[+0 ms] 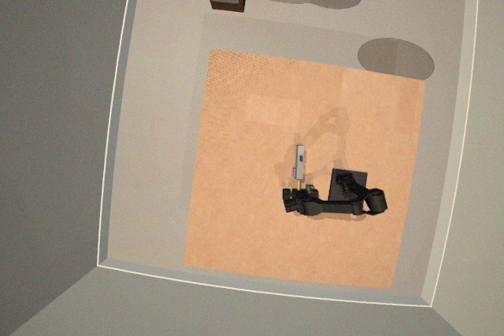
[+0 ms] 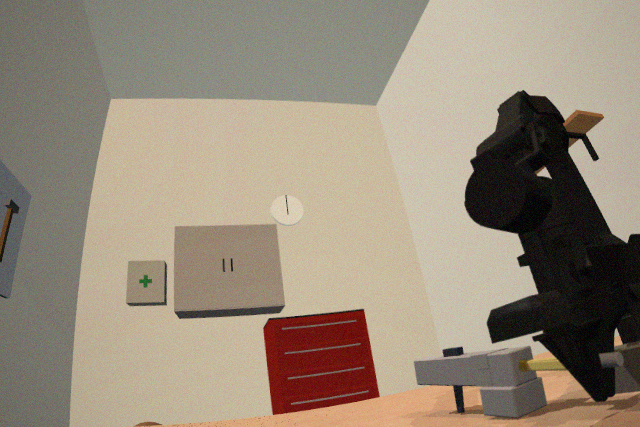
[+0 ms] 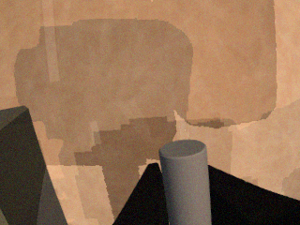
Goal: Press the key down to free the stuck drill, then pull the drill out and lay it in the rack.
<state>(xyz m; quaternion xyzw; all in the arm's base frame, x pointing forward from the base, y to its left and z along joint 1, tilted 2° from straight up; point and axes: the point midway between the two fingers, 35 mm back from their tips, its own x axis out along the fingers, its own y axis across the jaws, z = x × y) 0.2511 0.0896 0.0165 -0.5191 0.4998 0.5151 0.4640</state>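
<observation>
Now: gripper tip 40 mm to the left of the drill and 40 mm below it. Round my gripper tip: dark key 190 mm to the right, 50 mm above, 10 mm ahead; then rack 70 mm behind, 10 mm above.
</observation>
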